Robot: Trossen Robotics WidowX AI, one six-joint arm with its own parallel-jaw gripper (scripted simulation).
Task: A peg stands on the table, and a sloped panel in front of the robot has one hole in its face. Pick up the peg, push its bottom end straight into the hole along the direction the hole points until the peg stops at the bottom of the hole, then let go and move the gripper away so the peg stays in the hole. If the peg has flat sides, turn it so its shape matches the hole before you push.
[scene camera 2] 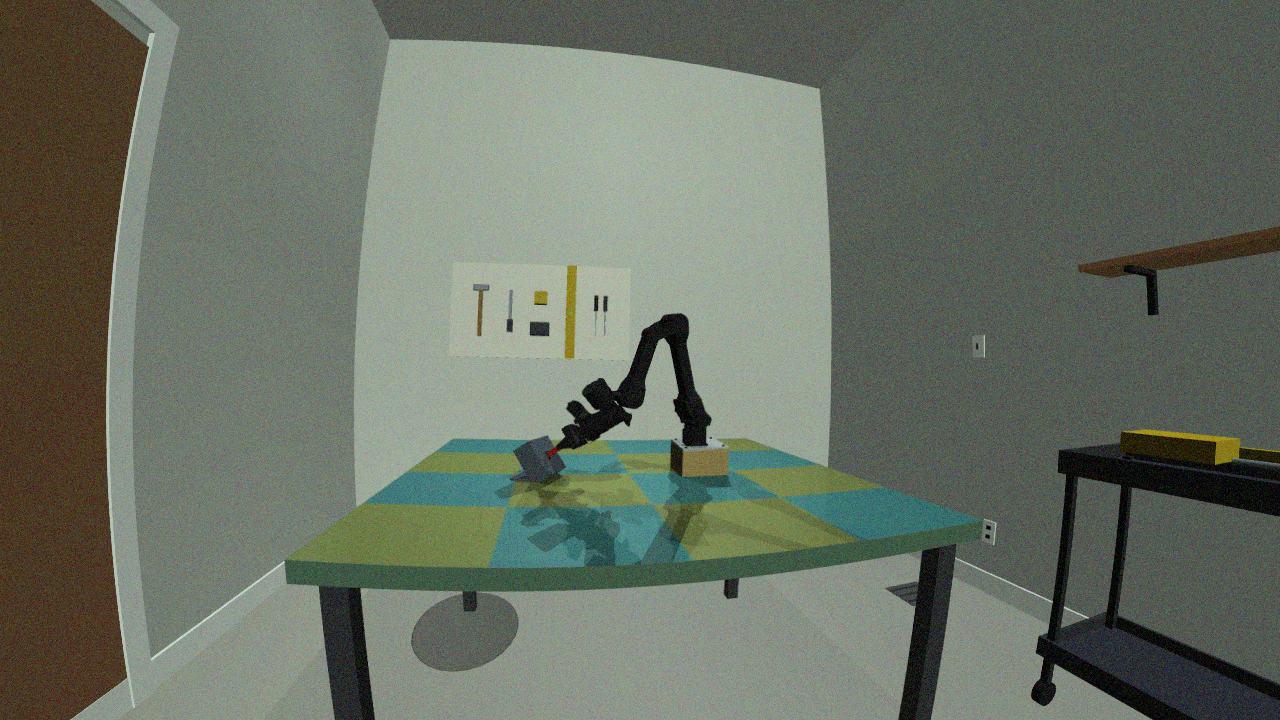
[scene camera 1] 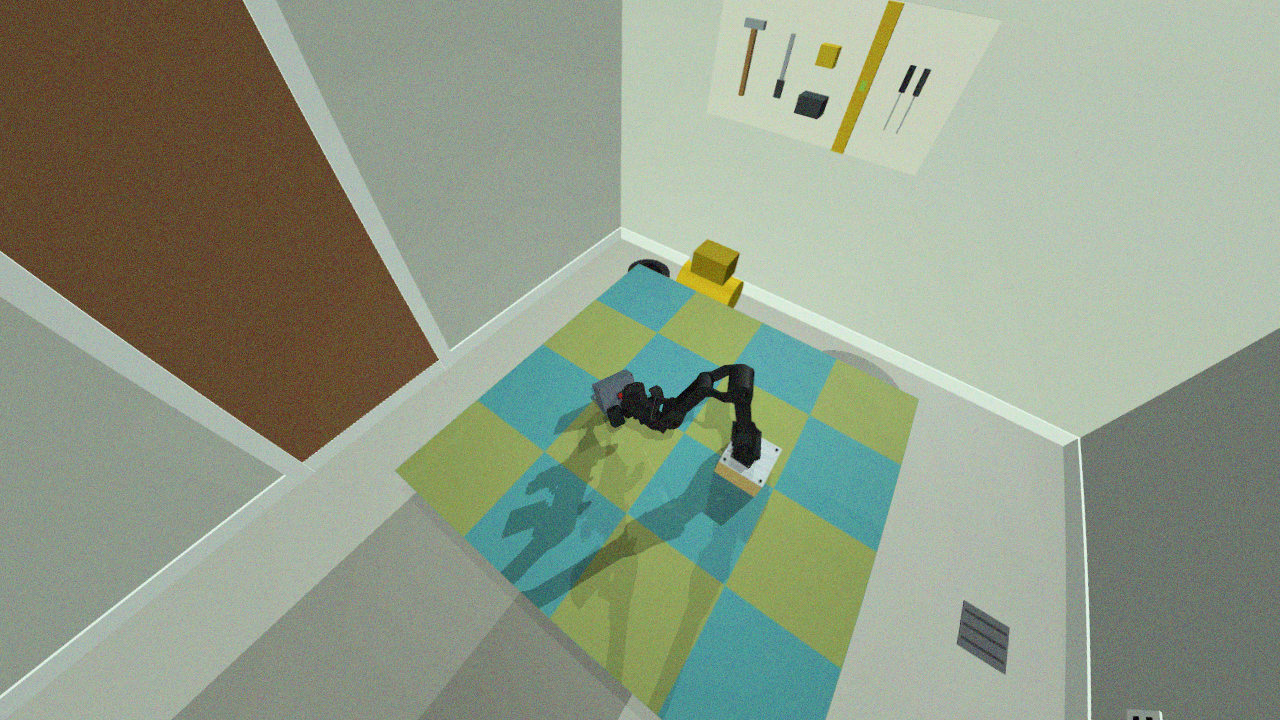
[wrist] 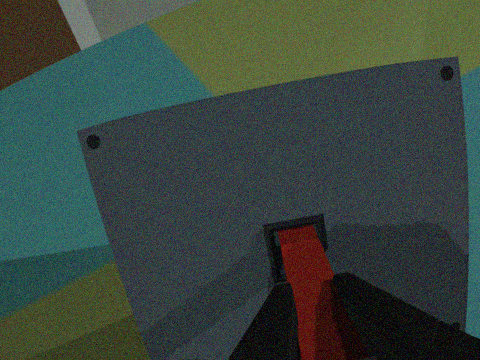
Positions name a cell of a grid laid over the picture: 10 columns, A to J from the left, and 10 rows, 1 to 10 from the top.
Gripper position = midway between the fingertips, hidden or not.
In view: the gripper (scene camera 2: E7).
The gripper also shows in scene camera 1 (scene camera 1: E6) and in the wrist view (wrist: G9).
